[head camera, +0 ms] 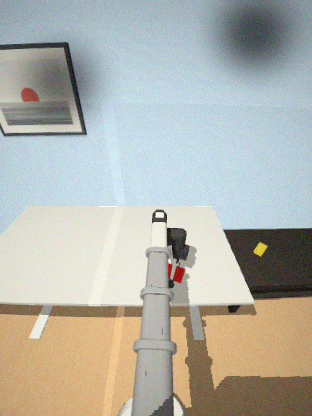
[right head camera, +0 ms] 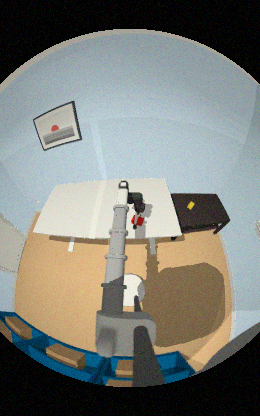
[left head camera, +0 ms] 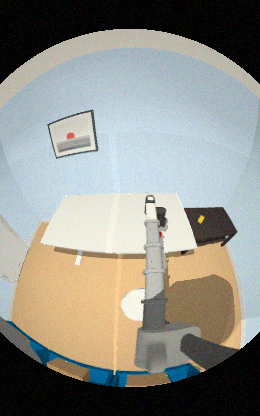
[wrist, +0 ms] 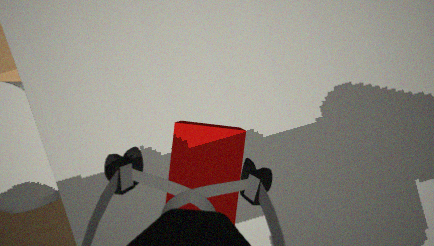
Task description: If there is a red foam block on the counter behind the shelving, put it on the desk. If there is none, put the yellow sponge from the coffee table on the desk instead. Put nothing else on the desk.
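Places are measured from the robot's base along level axes (x right, y ahead, z up), in millimetres.
Where they show: gripper, between the fingertips: (head camera: 173,277) (right head camera: 136,222) (wrist: 189,167); robot's base, origin of its link: (right head camera: 127,288) (left head camera: 138,303).
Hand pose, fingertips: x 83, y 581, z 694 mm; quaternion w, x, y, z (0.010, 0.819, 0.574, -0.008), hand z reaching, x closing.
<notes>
Things, the pixels of their top centre, and the offset from my fingertips. Level surfaces: height alone.
- red foam block, centre of its top: (wrist: 204,179) (head camera: 174,270) (right head camera: 137,218) (left head camera: 155,233) dy +16, dx +5, dz +43 mm
- white desk, height of its surface: dz -2 mm
- yellow sponge, centre of its top: (head camera: 261,247) (right head camera: 191,203) (left head camera: 201,217) dy +418, dx +741, dz -227 mm
- dark coffee table, height of its surface: dz -272 mm
A red foam block (head camera: 178,274) (left head camera: 160,234) (right head camera: 141,220) (wrist: 207,165) is at the top of the white desk (head camera: 65,250) (left head camera: 90,220) (right head camera: 70,205) (wrist: 150,60), towards its right front. My gripper (head camera: 174,272) (wrist: 189,167) is open around the block. In the wrist view there is a clear gap at the left fingertip, and the right fingertip is close beside the block's edge. The block's near end is hidden behind the gripper. The yellow sponge (head camera: 260,249) (left head camera: 201,219) (right head camera: 191,205) lies on the dark coffee table (head camera: 290,260) (left head camera: 217,220) (right head camera: 210,207). The counter does not show.
The coffee table stands against the desk's right side. A round white object (left head camera: 132,304) (right head camera: 134,290) is below my arm in front of the desk. Blue shelving or bins with brown boxes (left head camera: 68,369) (right head camera: 66,355) line the near edge. A framed picture (head camera: 40,90) hangs on the wall.
</notes>
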